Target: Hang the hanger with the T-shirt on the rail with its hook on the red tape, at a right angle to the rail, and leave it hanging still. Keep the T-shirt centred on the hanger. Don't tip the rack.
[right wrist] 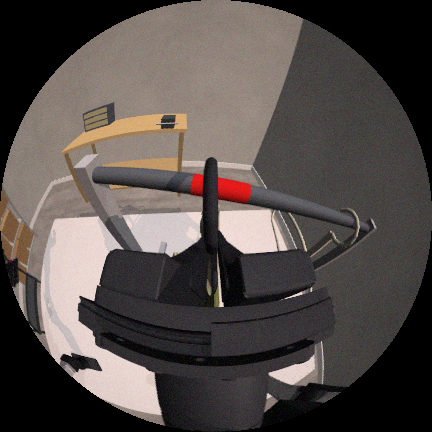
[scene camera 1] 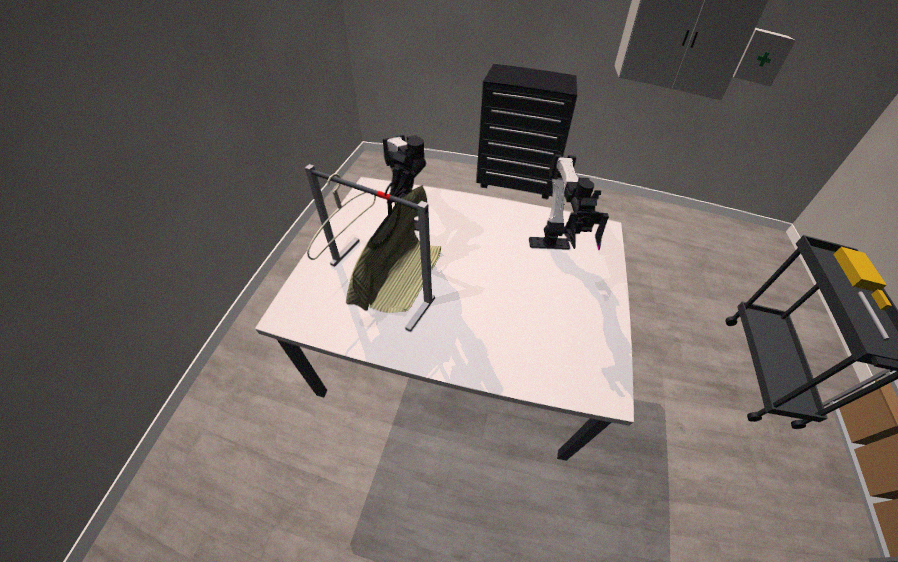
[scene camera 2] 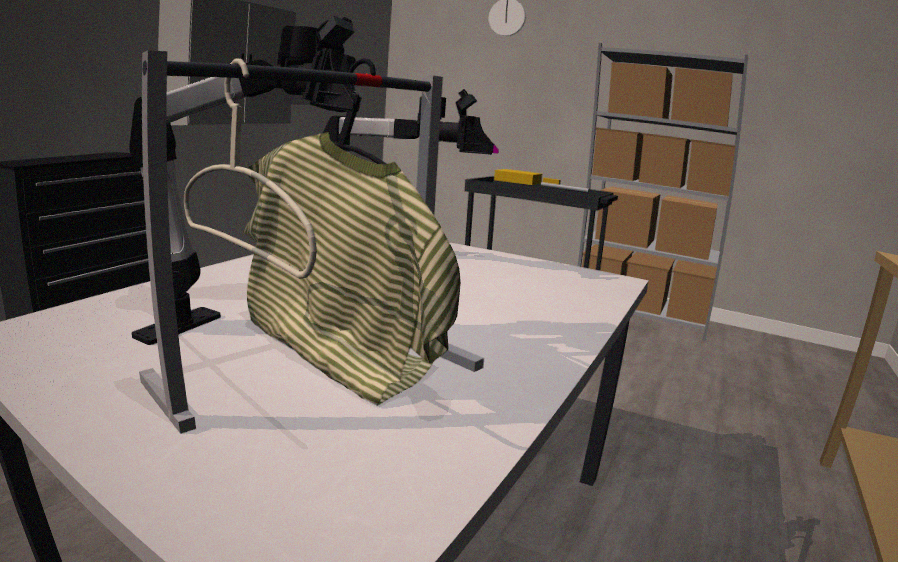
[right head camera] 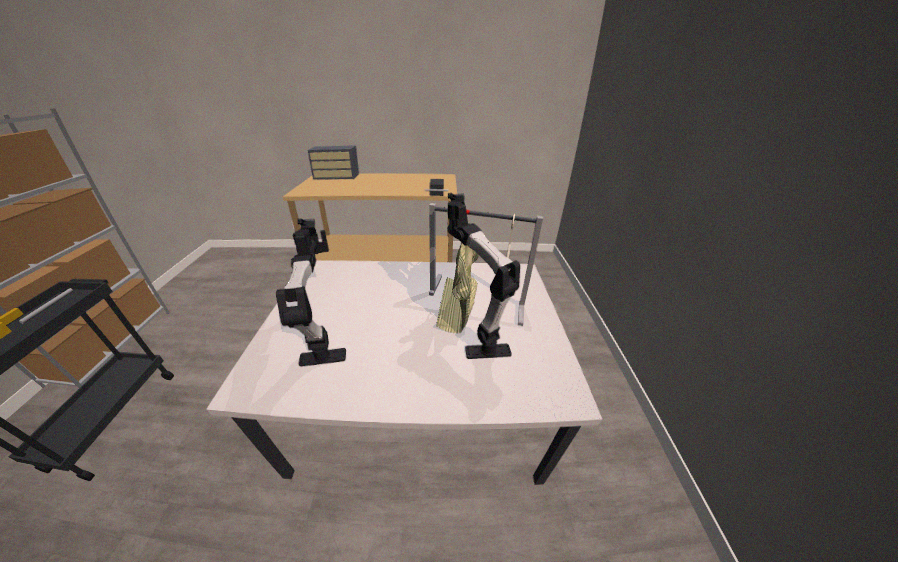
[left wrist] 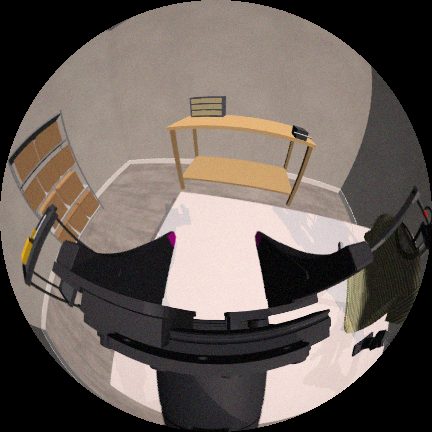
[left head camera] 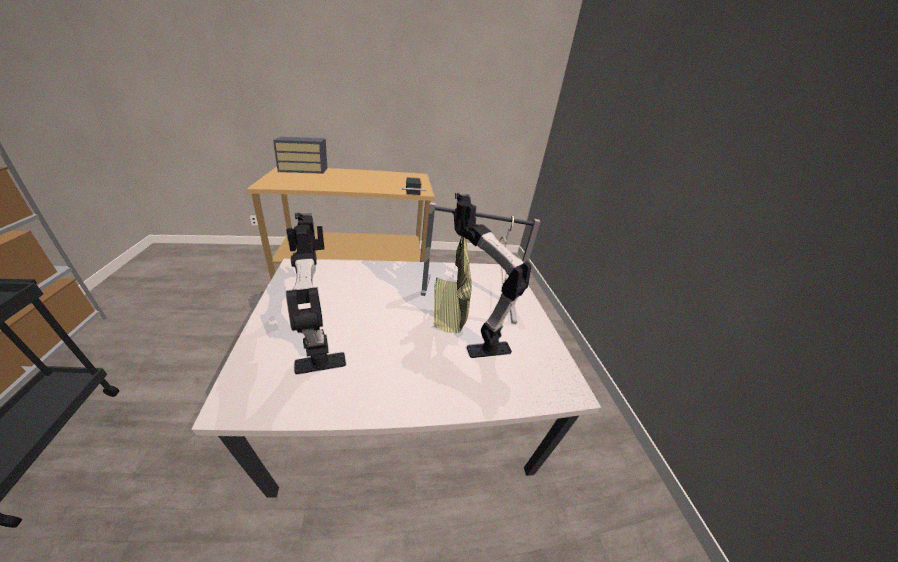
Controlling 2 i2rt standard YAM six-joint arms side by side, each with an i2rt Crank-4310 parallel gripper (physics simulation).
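The green-striped T-shirt (left head camera: 447, 308) (scene camera 1: 390, 255) (scene camera 2: 350, 258) is on a black hanger, its neckline around the hanger's neck; its hem is close to or on the table. My right gripper (right wrist: 212, 232) is shut on the black hanger below its hook (scene camera 2: 362, 64) (right wrist: 211, 200). In the right wrist view the hook crosses in front of the red tape (scene camera 2: 368, 80) (right wrist: 235, 190), roughly square to the rail (scene camera 2: 298, 74) (right wrist: 145, 177). In scene camera 2 its arc rises above the tape, without crossing its near face; whether it touches is unclear. My left gripper (left wrist: 214, 233) is open, away from the rack.
A cream hanger (scene camera 2: 233, 135) (right wrist: 356, 225) hangs on the rail near one end post. The rack's grey posts (scene camera 1: 425, 258) (scene camera 2: 158, 231) stand upright on the white table (scene camera 1: 529, 318). Beyond the table stands a wooden bench (left head camera: 357, 180).
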